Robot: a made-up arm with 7 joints. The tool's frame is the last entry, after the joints.
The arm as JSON. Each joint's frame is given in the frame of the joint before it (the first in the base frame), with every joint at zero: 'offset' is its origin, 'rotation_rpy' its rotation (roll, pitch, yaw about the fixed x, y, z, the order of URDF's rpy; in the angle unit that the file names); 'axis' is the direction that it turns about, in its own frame. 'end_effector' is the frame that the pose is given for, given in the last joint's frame.
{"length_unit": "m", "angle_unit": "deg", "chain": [
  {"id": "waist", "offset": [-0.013, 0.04, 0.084], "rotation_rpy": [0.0, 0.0, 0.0], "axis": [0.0, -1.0, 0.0]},
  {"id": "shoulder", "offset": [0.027, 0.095, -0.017], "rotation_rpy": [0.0, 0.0, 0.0], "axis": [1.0, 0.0, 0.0]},
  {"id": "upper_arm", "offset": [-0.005, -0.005, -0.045], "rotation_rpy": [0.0, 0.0, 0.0], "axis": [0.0, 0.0, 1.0]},
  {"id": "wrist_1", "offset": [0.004, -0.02, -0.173], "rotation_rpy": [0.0, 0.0, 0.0], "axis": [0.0, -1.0, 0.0]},
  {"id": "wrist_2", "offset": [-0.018, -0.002, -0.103], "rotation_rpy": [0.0, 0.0, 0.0], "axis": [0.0, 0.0, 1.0]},
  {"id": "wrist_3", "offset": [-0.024, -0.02, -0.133], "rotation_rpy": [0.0, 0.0, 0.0], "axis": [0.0, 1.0, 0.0]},
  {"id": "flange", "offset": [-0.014, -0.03, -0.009], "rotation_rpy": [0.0, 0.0, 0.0], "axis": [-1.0, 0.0, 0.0]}
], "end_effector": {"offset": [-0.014, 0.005, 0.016], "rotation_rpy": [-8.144, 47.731, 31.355]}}
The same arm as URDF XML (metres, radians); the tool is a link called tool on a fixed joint. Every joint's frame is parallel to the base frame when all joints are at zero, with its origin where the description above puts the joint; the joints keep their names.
<robot name="arm">
<joint name="waist" type="continuous"><parent link="base"/><child link="link1"/><origin xyz="-0.0130 0.0400 0.0840"/><axis xyz="0 -1 0"/></joint>
<joint name="shoulder" type="continuous"><parent link="link1"/><child link="link2"/><origin xyz="0.0270 0.0950 -0.0170"/><axis xyz="1 0 0"/></joint>
<joint name="upper_arm" type="continuous"><parent link="link2"/><child link="link3"/><origin xyz="-0.0050 -0.0050 -0.0450"/><axis xyz="0 0 1"/></joint>
<joint name="wrist_1" type="continuous"><parent link="link3"/><child link="link4"/><origin xyz="0.0040 -0.0200 -0.1730"/><axis xyz="0 -1 0"/></joint>
<joint name="wrist_2" type="continuous"><parent link="link4"/><child link="link5"/><origin xyz="-0.0180 -0.0020 -0.1030"/><axis xyz="0 0 1"/></joint>
<joint name="wrist_3" type="continuous"><parent link="link5"/><child link="link6"/><origin xyz="-0.0240 -0.0200 -0.1330"/><axis xyz="0 1 0"/></joint>
<joint name="flange" type="continuous"><parent link="link6"/><child link="link7"/><origin xyz="-0.0140 -0.0300 -0.0090"/><axis xyz="-1 0 0"/></joint>
<joint name="tool_joint" type="fixed"><parent link="link7"/><child link="tool"/><origin xyz="-0.0140 0.0050 0.0160" rpy="-0.1421 0.8331 0.5472"/></joint>
<link name="base"/>
<link name="link1"/>
<link name="link2"/>
<link name="link3"/>
<link name="link4"/>
<link name="link5"/>
<link name="link6"/>
<link name="link7"/>
<link name="tool"/>
</robot>

